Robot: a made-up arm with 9 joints. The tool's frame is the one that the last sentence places.
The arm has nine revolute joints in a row. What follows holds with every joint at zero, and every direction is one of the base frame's. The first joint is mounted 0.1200 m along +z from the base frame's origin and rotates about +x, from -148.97 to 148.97 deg. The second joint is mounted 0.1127 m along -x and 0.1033 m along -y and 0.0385 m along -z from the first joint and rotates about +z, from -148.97 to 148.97 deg. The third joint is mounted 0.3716 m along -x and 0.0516 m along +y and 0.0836 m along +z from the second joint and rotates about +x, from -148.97 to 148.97 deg. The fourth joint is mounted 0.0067 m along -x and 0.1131 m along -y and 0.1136 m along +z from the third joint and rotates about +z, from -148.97 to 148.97 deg. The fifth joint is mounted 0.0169 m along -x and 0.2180 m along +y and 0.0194 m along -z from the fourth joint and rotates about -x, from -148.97 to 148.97 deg. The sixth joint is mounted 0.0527 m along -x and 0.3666 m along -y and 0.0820 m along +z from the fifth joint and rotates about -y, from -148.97 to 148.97 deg. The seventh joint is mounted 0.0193 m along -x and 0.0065 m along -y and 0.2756 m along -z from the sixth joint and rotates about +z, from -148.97 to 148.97 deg. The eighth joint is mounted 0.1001 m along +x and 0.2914 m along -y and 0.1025 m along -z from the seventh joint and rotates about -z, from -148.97 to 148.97 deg. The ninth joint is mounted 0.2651 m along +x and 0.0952 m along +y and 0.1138 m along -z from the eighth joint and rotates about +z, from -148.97 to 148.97 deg. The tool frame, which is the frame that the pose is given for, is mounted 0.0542 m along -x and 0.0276 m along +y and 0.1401 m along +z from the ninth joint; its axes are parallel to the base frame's.
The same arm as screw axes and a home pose.
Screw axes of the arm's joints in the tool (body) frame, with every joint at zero. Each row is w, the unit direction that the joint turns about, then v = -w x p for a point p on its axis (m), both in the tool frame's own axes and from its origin. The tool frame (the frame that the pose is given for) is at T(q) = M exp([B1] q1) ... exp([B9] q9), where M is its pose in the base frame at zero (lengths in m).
B1 = (1, 0, 0, 0.0000, 0.1305, -0.4885)
B2 = (0, 0, 1, 0.3852, -0.1562, 0.0000)
B3 = (1, 0, 0, 0.0000, 0.1756, -0.4368)
B4 = (0, 0, 1, 0.3237, 0.2221, 0.0000)
B5 = (-1, 0, 0, 0.0000, -0.2698, 0.5417)
B6 = (0, -1, 0, 0.3518, 0.0000, 0.2917)
B7 = (0, 0, 1, 0.1686, 0.3110, 0.0000)
B8 = (0, 0, -1, 0.1228, -0.2109, 0.0000)
B9 = (0, 0, 1, -0.0276, -0.0542, 0.0000)
M =
1 0 0 -0.2689
0 1 0 -0.4885
0 0 1 -0.0105
0 0 0 1
Joint limits (rad, base to tool): -2.6000..2.6000 -2.6000..2.6000 -2.6000..2.6000 -2.6000..2.6000 -2.6000..2.6000 -2.6000..2.6000 -2.6000..2.6000 -2.6000..2.6000 -2.6000..2.6000

